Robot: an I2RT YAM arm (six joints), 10 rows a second.
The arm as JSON. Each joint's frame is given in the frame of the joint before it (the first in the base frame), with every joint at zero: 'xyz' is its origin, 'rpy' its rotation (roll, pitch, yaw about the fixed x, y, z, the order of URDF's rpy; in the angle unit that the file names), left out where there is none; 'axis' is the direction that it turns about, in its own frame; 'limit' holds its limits. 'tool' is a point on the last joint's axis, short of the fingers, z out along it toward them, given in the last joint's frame.
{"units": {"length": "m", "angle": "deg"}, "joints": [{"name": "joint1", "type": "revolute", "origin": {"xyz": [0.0, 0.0, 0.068]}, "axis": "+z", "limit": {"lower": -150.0, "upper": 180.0}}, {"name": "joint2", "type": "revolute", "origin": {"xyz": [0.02, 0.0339, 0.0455]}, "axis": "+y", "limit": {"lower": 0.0, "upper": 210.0}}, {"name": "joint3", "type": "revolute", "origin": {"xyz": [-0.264, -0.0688, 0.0]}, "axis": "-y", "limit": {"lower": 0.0, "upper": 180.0}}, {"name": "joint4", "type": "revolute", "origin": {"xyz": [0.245, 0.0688, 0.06]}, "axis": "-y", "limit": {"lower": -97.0, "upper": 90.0}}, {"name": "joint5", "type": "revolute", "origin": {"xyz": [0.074, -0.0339, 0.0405]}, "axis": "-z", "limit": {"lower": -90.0, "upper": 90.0}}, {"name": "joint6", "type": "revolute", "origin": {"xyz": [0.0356, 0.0, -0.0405]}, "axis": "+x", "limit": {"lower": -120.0, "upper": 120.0}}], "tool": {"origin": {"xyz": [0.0, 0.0, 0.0], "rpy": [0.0, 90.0, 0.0]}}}
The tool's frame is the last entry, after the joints.
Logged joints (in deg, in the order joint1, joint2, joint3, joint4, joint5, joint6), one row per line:
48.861 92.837 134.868 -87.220 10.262 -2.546
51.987 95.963 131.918 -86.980 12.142 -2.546
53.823 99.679 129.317 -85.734 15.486 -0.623
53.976 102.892 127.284 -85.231 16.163 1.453
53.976 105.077 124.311 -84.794 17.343 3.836
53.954 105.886 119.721 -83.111 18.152 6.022
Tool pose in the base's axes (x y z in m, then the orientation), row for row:
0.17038 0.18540 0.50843 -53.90 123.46 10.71
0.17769 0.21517 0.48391 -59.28 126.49 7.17
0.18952 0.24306 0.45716 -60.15 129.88 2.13
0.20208 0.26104 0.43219 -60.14 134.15 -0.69
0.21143 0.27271 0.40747 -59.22 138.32 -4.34
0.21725 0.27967 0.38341 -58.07 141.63 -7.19
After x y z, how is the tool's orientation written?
As a rotation vector, in degrees.
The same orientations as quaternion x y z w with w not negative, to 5 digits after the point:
-0.36867 0.84446 0.07326 0.38157
-0.39809 0.84943 0.04815 0.34304
-0.39865 0.86080 0.01412 0.31608
-0.39224 0.87495 -0.00450 0.28389
-0.38048 0.88868 -0.02788 0.25438
-0.36866 0.89914 -0.04565 0.23140

